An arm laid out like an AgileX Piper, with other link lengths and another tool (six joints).
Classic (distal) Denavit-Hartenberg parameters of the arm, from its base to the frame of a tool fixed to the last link. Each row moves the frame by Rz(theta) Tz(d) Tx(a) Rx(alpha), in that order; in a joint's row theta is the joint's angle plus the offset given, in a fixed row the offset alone. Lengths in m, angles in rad.
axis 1: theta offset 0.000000; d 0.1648; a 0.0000; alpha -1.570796
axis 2: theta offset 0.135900; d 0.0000; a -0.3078; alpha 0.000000
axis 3: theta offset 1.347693; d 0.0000; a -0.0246; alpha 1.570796
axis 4: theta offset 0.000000; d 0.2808; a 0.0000; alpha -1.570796
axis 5: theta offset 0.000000; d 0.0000; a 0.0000; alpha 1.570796
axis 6: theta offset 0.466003; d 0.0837; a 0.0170; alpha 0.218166
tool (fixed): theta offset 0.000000; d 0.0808; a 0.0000; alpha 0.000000
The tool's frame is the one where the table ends.
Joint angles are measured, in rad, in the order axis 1, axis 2, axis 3, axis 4, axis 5, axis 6. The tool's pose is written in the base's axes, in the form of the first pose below.
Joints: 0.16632, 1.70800, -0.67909, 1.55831, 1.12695, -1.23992
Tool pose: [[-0.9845 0.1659 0.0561 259.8], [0.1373 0.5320 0.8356 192.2], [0.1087 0.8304 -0.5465 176.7], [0 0 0 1]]
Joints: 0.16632, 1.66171, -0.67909, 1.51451, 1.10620, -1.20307
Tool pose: [[-0.9876 0.1452 0.0598 255.9], [0.1317 0.5592 0.8185 189.1], [0.0854 0.8162 -0.5714 184.3], [0 0 0 1]]
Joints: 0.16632, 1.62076, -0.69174, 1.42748, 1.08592, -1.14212
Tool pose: [[-0.9919 0.1195 0.0434 251.0], [0.1077 0.6083 0.7864 184.1], [0.0676 0.7846 -0.6162 189.5], [0 0 0 1]]
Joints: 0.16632, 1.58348, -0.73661, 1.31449, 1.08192, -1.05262
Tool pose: [[-0.9962 0.0837 0.0249 251.1], [0.0741 0.6594 0.7481 178.8], [0.0462 0.7471 -0.6631 200.2], [0 0 0 1]]
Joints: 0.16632, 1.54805, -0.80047, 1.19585, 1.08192, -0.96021
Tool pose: [[-0.9989 0.0390 0.0264 255.9], [0.0463 0.7112 0.7015 172.6], [0.0086 0.7019 -0.7122 214.9], [0 0 0 1]]
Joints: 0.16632, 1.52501, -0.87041, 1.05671, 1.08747, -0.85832
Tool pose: [[-0.9996 0.0039 0.0279 261.5], [0.0207 0.7728 0.6343 163.4], [-0.0191 0.6346 -0.7726 226.8], [0 0 0 1]]
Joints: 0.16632, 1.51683, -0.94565, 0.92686, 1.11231, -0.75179
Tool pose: [[-0.9997 -0.0100 0.0233 267.9], [0.0049 0.8247 0.5655 154.1], [-0.0249 0.5655 -0.8244 238.5], [0 0 0 1]]
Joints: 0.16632, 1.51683, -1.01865, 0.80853, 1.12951, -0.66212
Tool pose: [[-0.9992 -0.0171 0.0364 277.0], [0.0030 0.8708 0.4917 144.1], [-0.0401 0.4914 -0.8700 248.8], [0 0 0 1]]
